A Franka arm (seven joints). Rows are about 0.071 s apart.
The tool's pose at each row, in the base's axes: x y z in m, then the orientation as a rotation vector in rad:
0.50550, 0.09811, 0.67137, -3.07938, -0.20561, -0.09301
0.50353, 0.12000, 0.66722, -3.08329, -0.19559, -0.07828
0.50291, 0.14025, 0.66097, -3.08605, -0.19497, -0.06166
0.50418, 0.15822, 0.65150, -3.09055, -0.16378, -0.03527
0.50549, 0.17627, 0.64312, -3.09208, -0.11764, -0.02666
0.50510, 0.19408, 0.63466, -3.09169, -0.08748, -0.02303
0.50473, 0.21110, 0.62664, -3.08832, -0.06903, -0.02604
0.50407, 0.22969, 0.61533, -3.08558, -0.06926, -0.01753
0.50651, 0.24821, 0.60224, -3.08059, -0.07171, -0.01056
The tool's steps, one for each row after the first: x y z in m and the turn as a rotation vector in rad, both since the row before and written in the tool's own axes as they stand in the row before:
0.00066, -0.02172, 0.00529, -0.00241, -0.00959, 0.00680
0.00158, -0.01984, 0.00730, -0.00167, -0.01090, 0.00073
0.00310, -0.01721, 0.01042, -0.00163, -0.01671, 0.02065
0.00299, -0.01741, 0.00925, 0.00058, -0.00484, 0.02995
0.00080, -0.01738, 0.00929, 0.00132, -0.00183, 0.01953
0.00046, -0.01661, 0.00884, 0.00366, 0.00236, 0.01185
-0.00004, -0.01799, 0.01226, 0.00292, -0.00544, -0.00002
0.00310, -0.01764, 0.01412, 0.00507, -0.00443, -0.00151

